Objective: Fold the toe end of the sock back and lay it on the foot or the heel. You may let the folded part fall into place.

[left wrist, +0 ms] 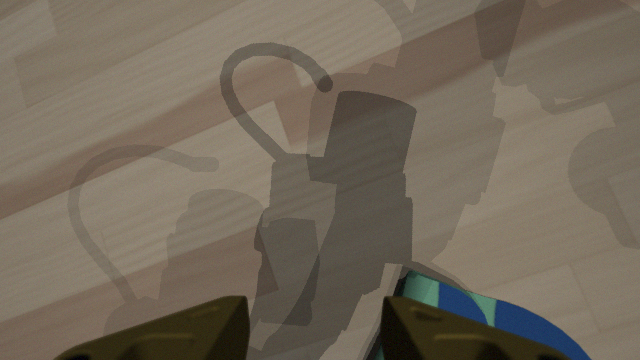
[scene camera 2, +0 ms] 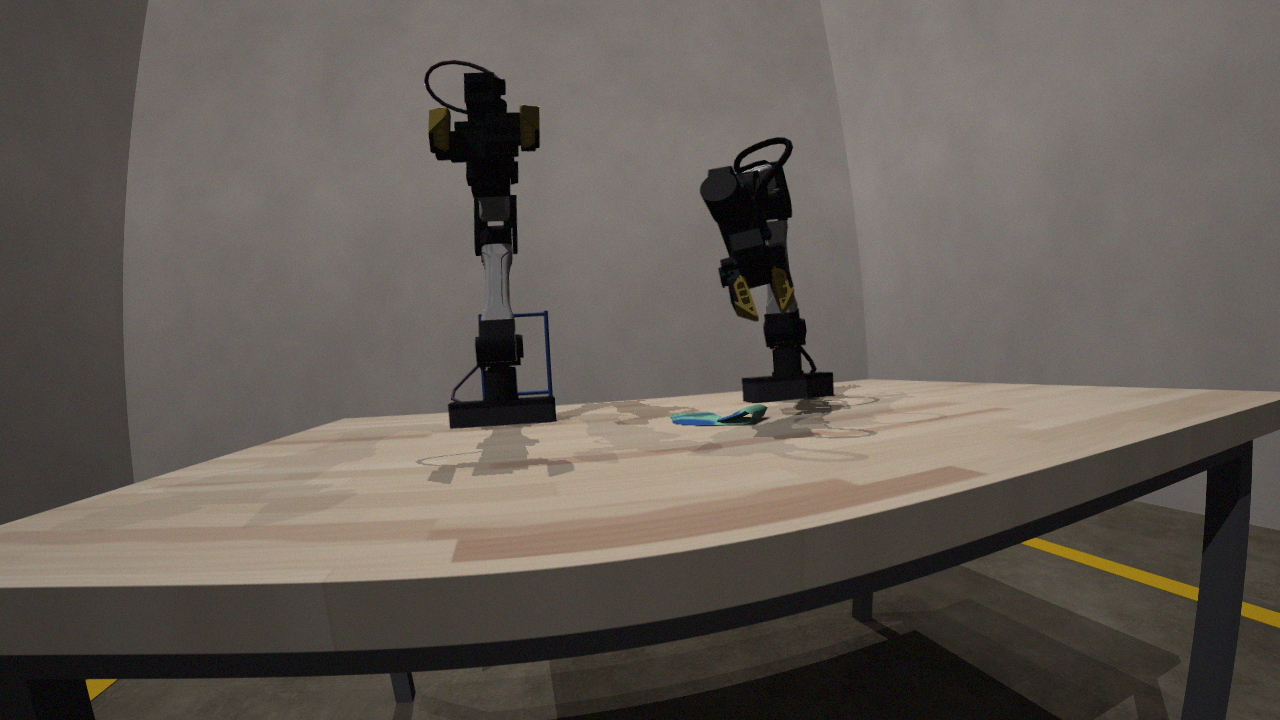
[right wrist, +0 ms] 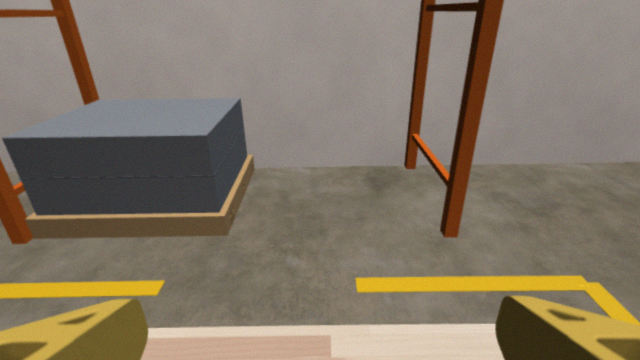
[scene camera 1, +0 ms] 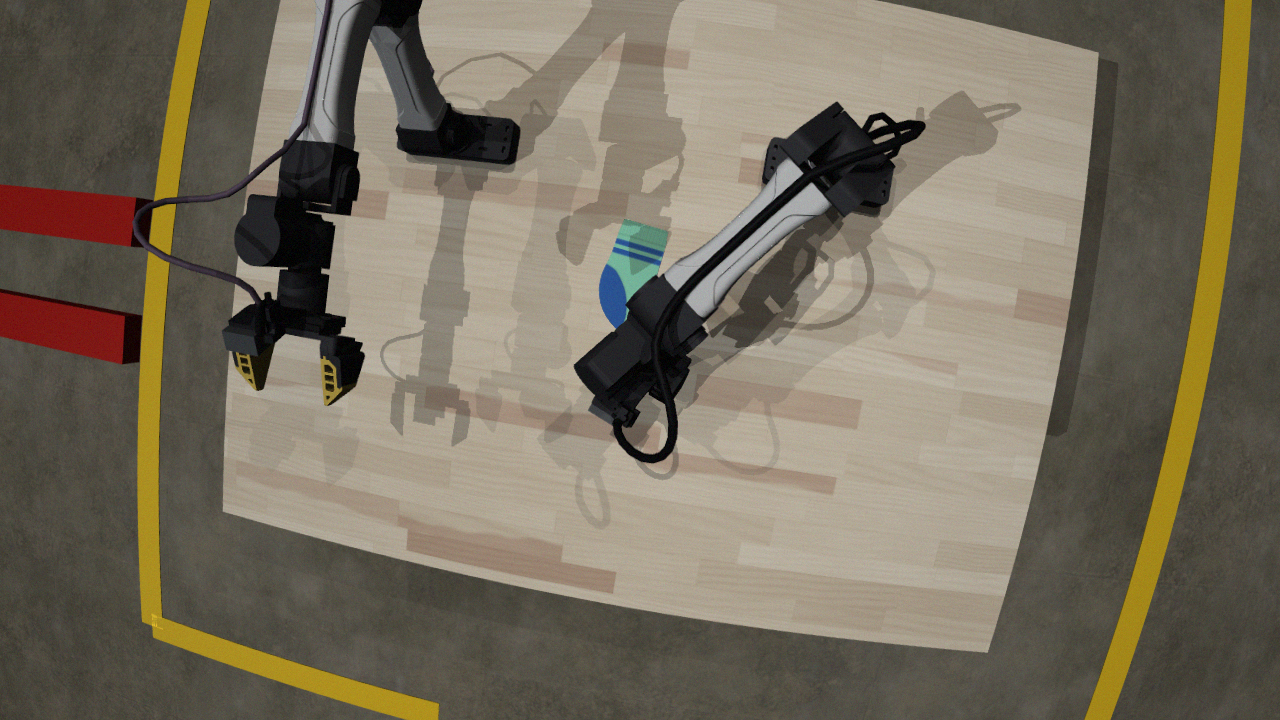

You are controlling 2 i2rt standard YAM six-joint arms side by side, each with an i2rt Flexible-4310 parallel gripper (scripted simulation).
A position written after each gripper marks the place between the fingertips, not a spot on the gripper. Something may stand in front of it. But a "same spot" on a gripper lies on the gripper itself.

Labels:
right gripper: scene camera 2; right wrist; scene camera 1 293, 397; not seen in the left wrist view (out of frame)
same spot on right gripper: (right wrist: 522, 320) = (scene camera 2: 445, 107)

